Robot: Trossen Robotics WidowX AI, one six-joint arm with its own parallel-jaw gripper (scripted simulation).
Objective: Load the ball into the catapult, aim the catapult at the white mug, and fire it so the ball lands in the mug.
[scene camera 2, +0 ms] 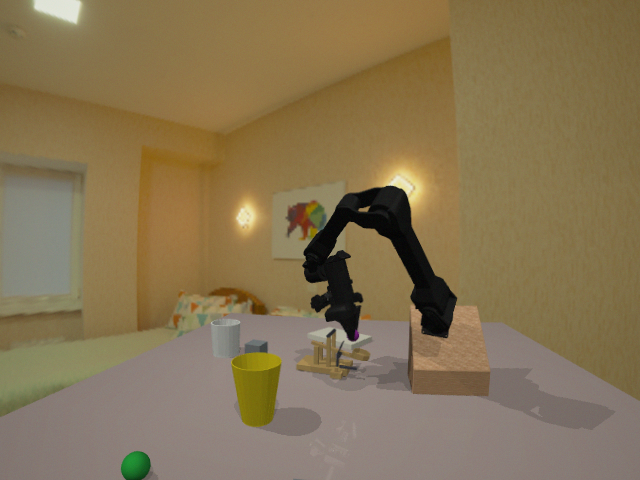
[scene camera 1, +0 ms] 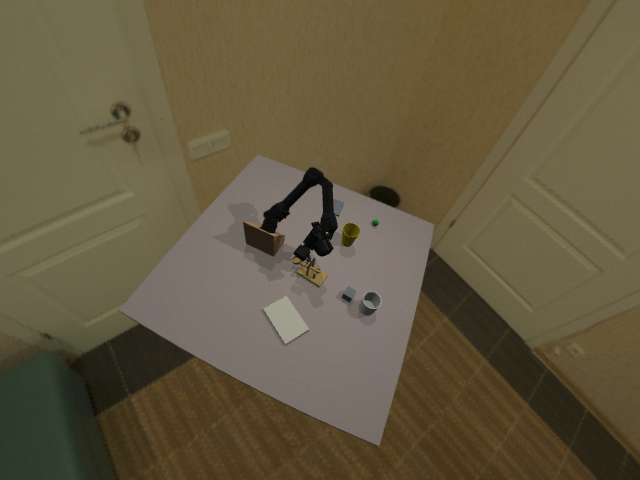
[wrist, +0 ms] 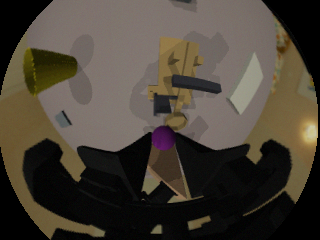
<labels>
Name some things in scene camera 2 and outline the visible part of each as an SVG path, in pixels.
My gripper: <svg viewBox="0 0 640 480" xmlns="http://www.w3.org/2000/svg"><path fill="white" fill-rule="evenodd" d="M349 276L328 282L328 292L322 296L316 295L311 298L311 308L319 312L330 304L331 306L325 312L326 322L339 322L351 341L354 340L355 329L357 330L360 308L362 306L356 306L355 302L360 301L362 303L364 299L362 294L354 293L352 287L353 280L350 280Z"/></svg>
A yellow cup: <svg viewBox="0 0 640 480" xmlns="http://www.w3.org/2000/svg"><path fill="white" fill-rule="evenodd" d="M238 355L231 361L242 421L245 425L252 427L268 425L273 419L276 405L275 399L280 377L281 358L264 352Z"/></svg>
A wooden catapult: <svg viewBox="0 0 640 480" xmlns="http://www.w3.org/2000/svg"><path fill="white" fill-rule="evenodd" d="M370 353L361 348L354 348L352 353L341 350L342 345L340 349L336 348L336 329L326 335L327 345L323 344L323 342L311 341L311 344L314 345L314 356L305 355L297 363L297 370L330 374L330 378L341 380L342 377L347 377L350 369L357 370L356 367L352 367L353 360L339 359L341 355L367 361Z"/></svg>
A white mug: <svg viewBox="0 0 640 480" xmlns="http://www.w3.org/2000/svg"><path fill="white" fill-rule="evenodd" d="M212 321L213 356L224 359L239 355L240 321L232 319Z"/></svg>
</labels>
